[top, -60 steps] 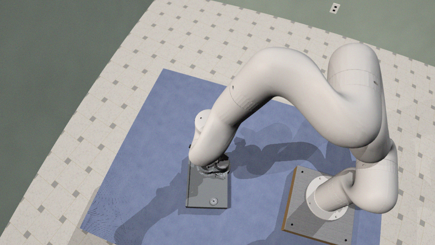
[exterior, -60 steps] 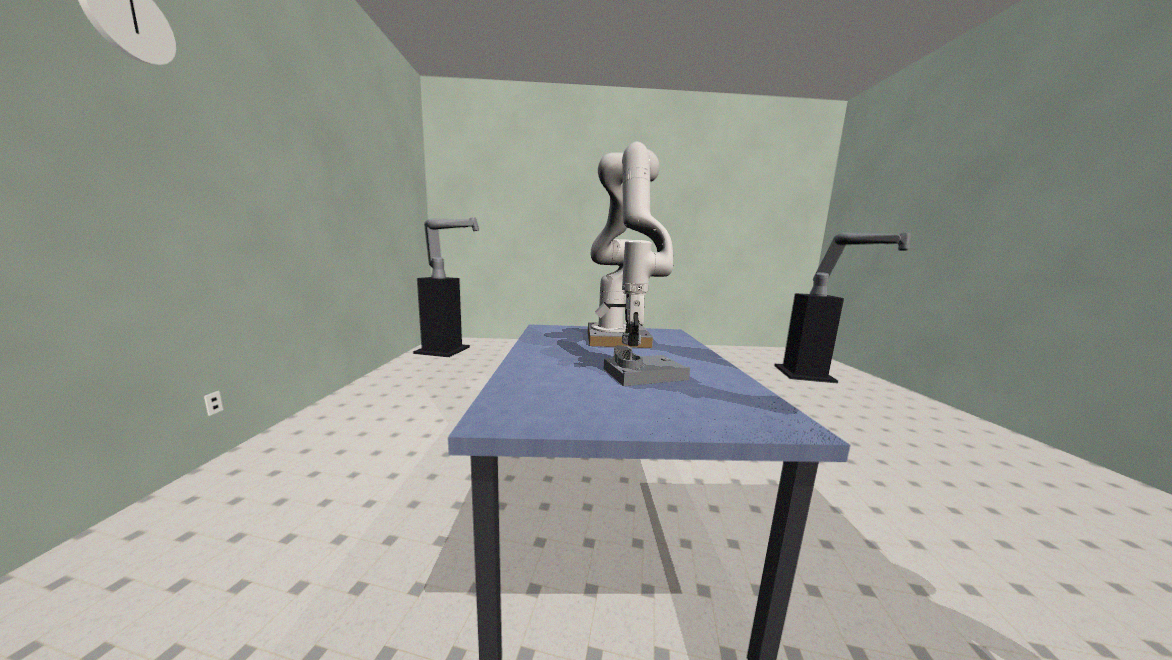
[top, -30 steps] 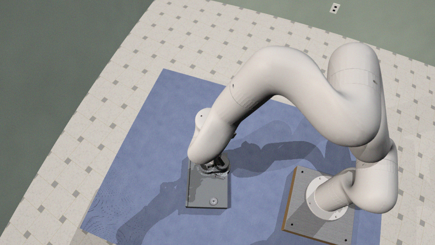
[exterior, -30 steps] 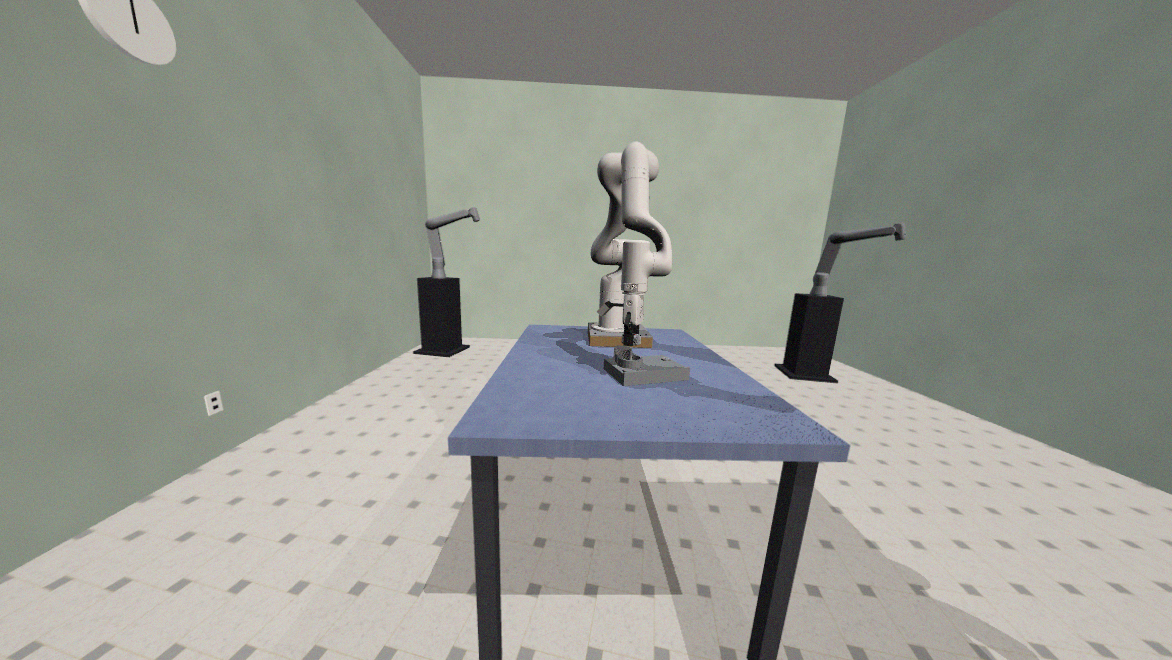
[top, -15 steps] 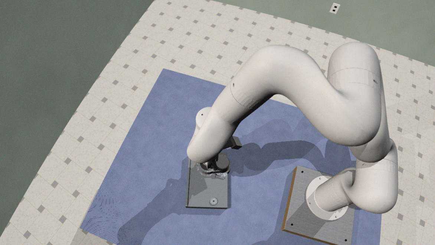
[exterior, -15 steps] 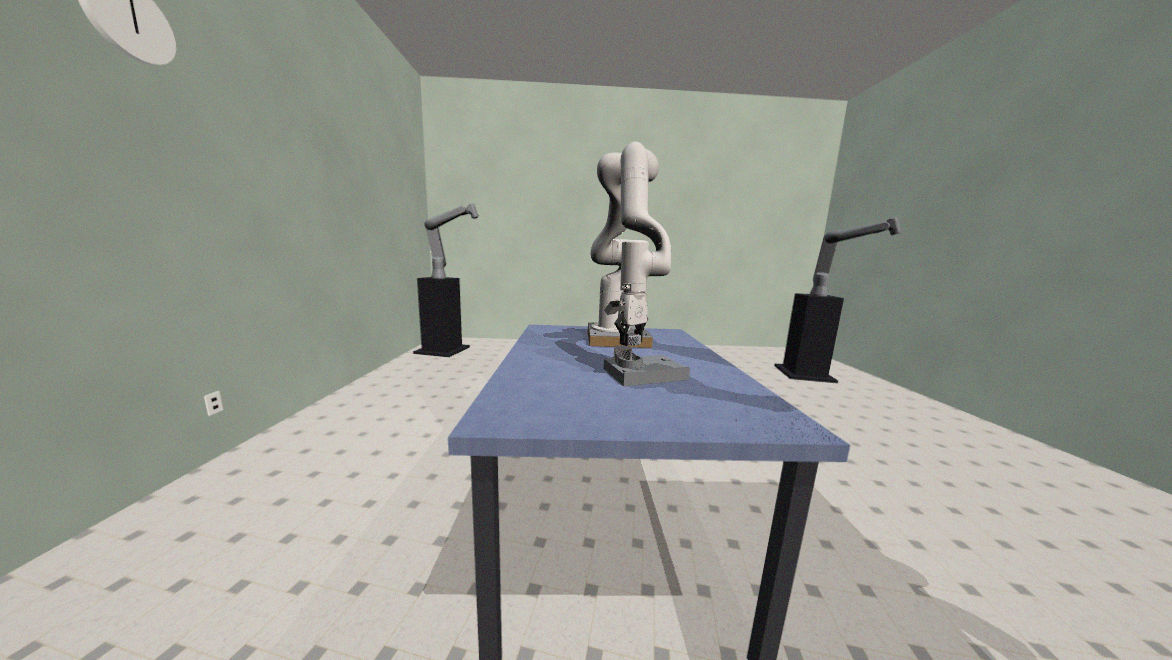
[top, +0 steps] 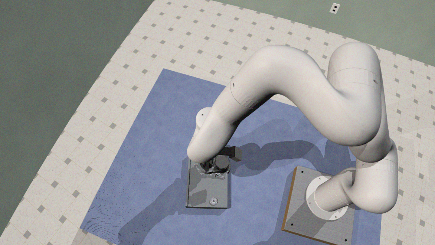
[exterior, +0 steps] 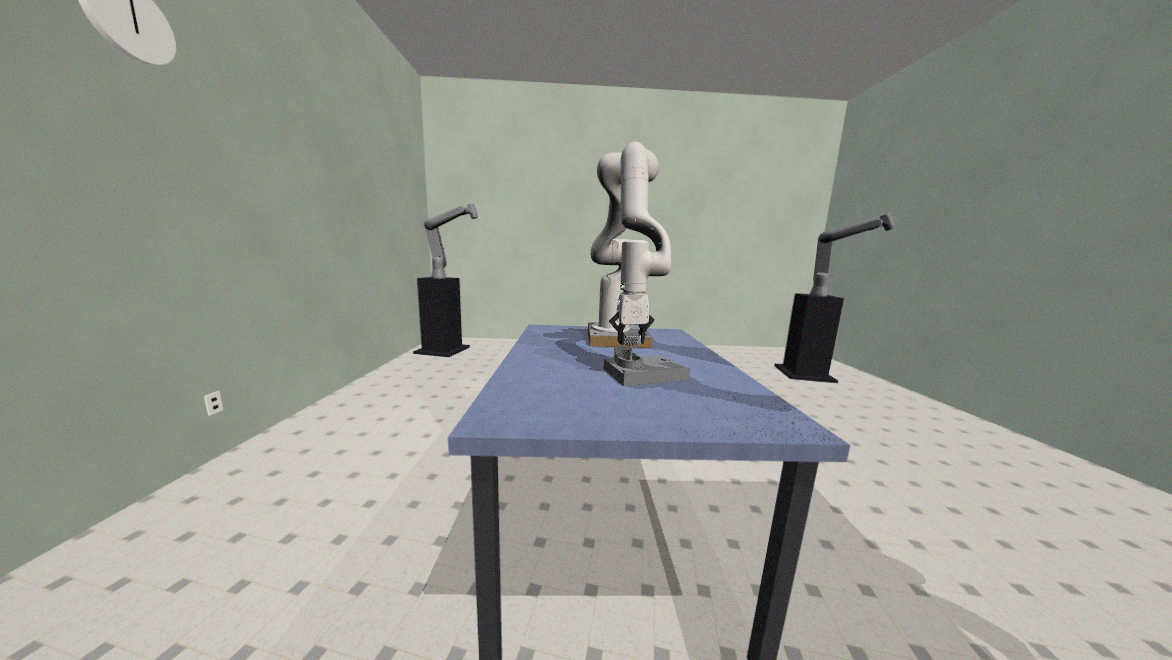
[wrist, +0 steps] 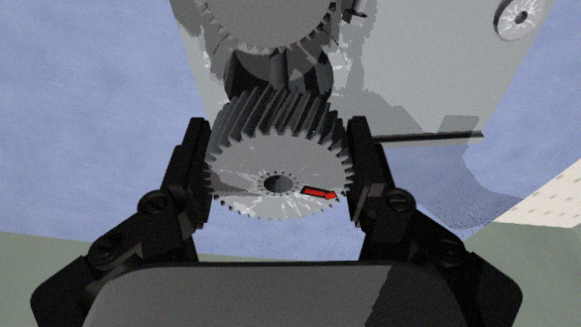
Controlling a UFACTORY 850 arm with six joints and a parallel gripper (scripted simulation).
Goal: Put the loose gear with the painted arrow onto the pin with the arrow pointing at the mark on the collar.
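Right now my hand is right at the gear.
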